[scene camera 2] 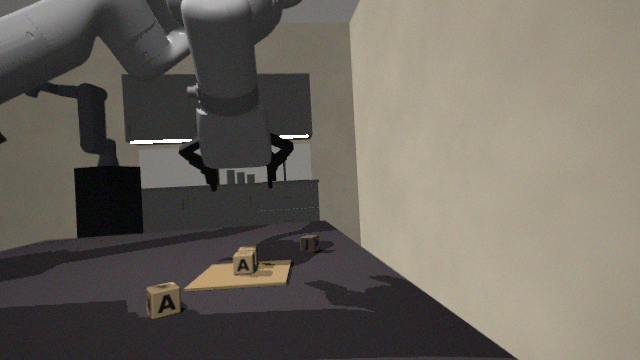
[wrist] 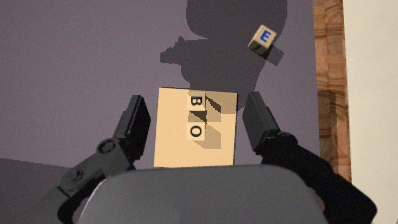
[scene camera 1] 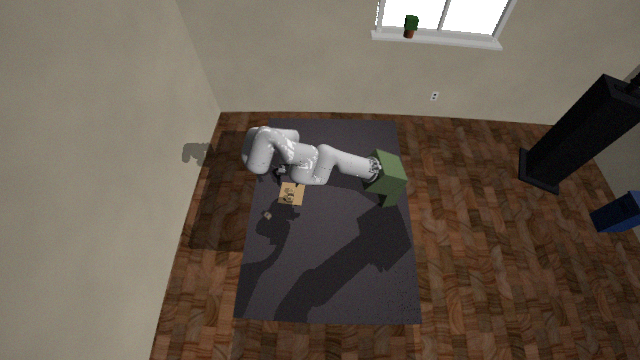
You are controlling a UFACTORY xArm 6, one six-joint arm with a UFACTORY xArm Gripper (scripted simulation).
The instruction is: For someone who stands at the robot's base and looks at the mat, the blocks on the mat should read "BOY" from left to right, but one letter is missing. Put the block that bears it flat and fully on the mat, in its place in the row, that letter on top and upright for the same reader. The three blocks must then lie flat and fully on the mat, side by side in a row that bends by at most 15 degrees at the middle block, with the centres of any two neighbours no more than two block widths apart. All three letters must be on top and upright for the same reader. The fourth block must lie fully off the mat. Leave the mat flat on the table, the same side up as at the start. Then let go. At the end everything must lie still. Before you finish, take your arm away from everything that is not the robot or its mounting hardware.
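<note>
You'd see my gripper in the pictures, and it shows in the wrist view too. There's also a tan mat in the pictures.
</note>
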